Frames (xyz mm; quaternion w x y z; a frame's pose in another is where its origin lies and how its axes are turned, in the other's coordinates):
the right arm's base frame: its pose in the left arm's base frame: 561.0 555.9 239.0 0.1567 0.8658 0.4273 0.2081
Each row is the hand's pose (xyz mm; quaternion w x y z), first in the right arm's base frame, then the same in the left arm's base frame.
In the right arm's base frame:
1: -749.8 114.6 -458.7 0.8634 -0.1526 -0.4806 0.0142
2: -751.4 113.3 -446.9 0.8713 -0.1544 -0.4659 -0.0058
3: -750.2 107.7 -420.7 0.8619 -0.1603 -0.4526 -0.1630
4: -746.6 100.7 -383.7 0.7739 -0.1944 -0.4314 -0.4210
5: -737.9 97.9 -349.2 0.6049 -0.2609 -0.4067 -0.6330
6: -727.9 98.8 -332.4 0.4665 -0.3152 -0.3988 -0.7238
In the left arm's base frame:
1: 0.5 -72.0 517.2 0.4698 0.8297 0.2496 -0.1690
2: 4.6 -73.6 506.0 0.4705 0.8246 0.2722 -0.1570
3: 14.4 -71.8 481.1 0.5012 0.7456 0.4051 -0.1695
4: 30.0 -68.3 446.8 0.5615 0.5494 0.5871 -0.1953
5: 49.9 -62.9 417.7 0.6261 0.2970 0.6885 -0.2139
6: 64.3 -56.9 405.9 0.6670 0.1282 0.6979 -0.2269

